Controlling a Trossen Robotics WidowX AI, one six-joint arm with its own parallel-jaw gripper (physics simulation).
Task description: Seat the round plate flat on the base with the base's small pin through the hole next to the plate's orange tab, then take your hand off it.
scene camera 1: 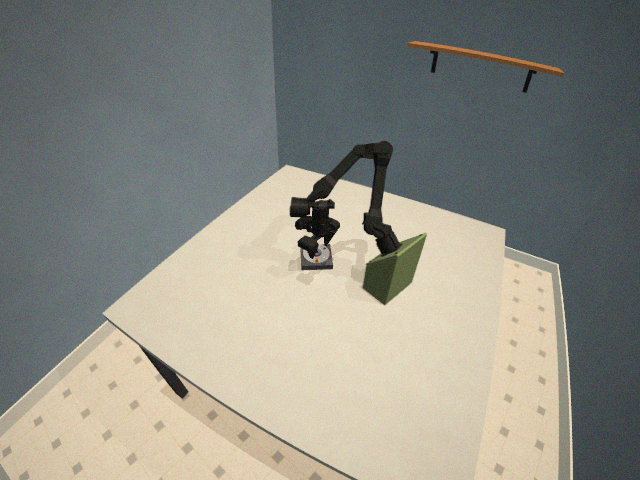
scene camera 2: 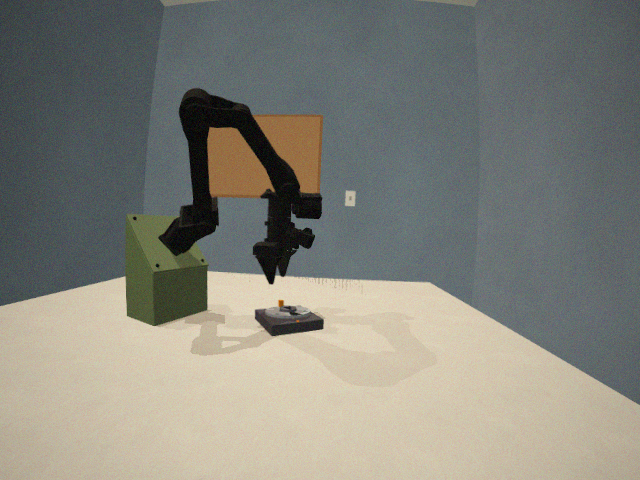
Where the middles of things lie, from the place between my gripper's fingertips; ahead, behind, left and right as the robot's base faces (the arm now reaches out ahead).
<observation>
I see my gripper 3 cm short of the dark square base (scene camera 2: 274, 326), 5 cm to the left of it and 8 cm above it.
</observation>
